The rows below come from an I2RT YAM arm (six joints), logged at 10 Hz.
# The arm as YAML. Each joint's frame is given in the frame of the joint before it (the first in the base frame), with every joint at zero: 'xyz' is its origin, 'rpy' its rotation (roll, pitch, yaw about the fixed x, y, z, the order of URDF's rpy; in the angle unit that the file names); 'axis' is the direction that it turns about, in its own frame. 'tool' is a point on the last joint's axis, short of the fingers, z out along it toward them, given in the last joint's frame.
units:
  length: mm
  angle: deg
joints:
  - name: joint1
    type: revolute
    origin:
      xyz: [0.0, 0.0, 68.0]
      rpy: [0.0, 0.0, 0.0]
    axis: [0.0, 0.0, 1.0]
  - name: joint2
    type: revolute
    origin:
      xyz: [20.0, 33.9, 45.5]
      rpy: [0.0, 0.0, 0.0]
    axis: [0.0, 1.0, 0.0]
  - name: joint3
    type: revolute
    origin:
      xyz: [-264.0, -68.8, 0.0]
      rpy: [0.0, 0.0, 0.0]
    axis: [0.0, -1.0, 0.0]
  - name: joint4
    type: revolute
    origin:
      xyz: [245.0, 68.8, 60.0]
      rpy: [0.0, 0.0, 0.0]
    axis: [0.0, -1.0, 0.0]
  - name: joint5
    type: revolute
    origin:
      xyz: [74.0, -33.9, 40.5]
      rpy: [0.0, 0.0, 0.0]
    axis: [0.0, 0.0, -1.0]
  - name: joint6
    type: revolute
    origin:
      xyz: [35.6, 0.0, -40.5]
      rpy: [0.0, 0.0, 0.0]
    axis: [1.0, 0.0, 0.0]
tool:
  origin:
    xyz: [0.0, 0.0, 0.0]
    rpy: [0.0, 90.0, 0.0]
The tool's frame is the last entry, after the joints.
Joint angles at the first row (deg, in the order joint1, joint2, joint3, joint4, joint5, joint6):
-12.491 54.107 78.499 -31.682 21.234 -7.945
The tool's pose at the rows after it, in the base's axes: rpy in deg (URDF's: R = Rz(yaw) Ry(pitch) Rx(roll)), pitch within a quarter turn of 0, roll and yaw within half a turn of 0; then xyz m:
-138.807 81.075 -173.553 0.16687 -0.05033 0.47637
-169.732 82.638 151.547 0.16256 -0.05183 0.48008
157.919 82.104 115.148 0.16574 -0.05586 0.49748
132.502 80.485 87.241 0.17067 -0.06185 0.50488
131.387 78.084 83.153 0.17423 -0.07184 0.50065
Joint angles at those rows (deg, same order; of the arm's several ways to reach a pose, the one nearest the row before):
-12.271 55.725 80.816 -32.359 22.656 -3.093
-12.403 55.965 82.368 -34.480 26.174 2.262
-12.886 59.419 88.664 -37.650 29.429 7.137
-14.219 61.363 90.979 -37.058 30.435 10.830
-16.927 62.391 90.936 -37.649 30.371 13.628

